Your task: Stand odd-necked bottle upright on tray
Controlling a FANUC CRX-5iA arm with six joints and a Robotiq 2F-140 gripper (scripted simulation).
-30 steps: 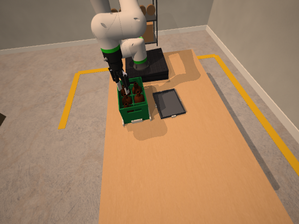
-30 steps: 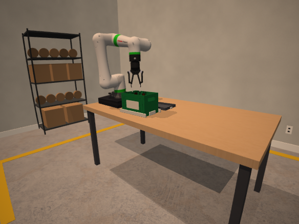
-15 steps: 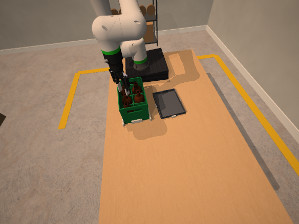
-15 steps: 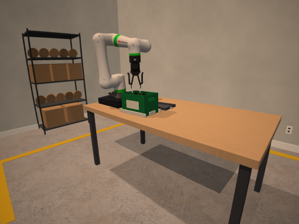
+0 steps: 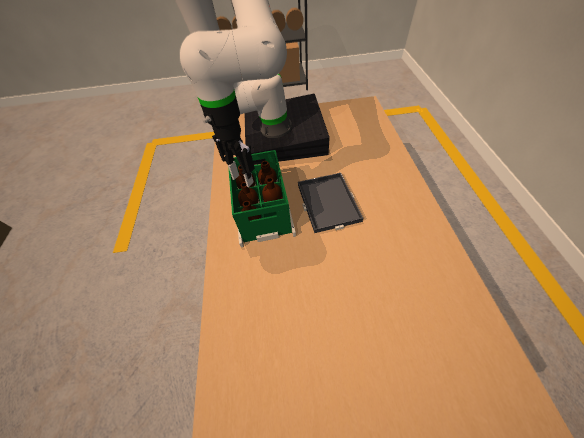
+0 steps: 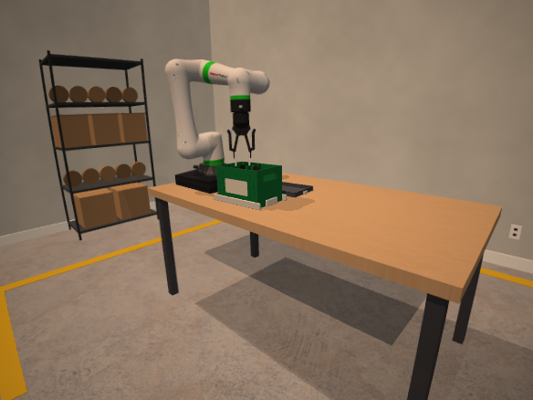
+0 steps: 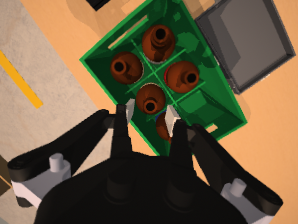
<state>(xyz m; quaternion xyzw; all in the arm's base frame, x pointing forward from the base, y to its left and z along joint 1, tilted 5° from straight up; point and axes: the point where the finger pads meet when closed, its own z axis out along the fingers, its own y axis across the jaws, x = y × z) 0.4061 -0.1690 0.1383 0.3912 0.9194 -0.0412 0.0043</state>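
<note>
Now: hand 4 cm to the right of the green crate and 13 cm above it. The rest, counted from my hand: dark grey tray (3 cm ahead, 31 cm to the left, 20 cm below); glass bottle (9 cm behind, 9 cm to the left, 13 cm below).
</note>
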